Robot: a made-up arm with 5 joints.
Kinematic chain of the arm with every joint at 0, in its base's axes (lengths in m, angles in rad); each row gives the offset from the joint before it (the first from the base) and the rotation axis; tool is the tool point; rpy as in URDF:
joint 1: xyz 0 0.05 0.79 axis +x
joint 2: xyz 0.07 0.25 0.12 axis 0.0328 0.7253 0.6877
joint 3: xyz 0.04 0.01 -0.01 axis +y
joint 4: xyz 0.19 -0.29 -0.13 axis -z
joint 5: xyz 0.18 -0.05 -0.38 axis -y
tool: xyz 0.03 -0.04 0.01 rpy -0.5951 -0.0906 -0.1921
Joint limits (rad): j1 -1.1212..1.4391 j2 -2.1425..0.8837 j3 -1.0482..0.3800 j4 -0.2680..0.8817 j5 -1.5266..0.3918
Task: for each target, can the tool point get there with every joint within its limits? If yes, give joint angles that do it. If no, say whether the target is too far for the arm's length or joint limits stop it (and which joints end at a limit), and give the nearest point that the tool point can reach.
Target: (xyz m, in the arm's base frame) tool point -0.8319 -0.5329 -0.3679
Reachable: no: too far | nearest point -0.3440 -0.2636 0.4004 | short by 0.949 m
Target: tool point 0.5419 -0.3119 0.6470
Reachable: yes | joints -0.8176 0.0127 -0.0936 0.1346 -0.1850
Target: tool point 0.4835 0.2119 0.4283
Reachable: yes | joints 1.2296 -0.3564 -0.0207 0.3018 -0.1691
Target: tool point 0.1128 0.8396 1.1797
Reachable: no: joint limits stop it (at a limit: joint 1, joint 2, joint 4) | nearest point 0.2709 0.6913 0.8924 | short by 0.360 m
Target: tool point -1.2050 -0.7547 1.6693
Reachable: no: too far | nearest point -0.4835 -0.2619 1.1308 | short by 1.026 m
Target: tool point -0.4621 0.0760 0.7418
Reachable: no: joint limits stop it (at a limit: joint 1, joint 2, joint 3, joint 4, joint 5) | nearest point -0.5303 -0.1055 0.5765 | short by 0.255 m
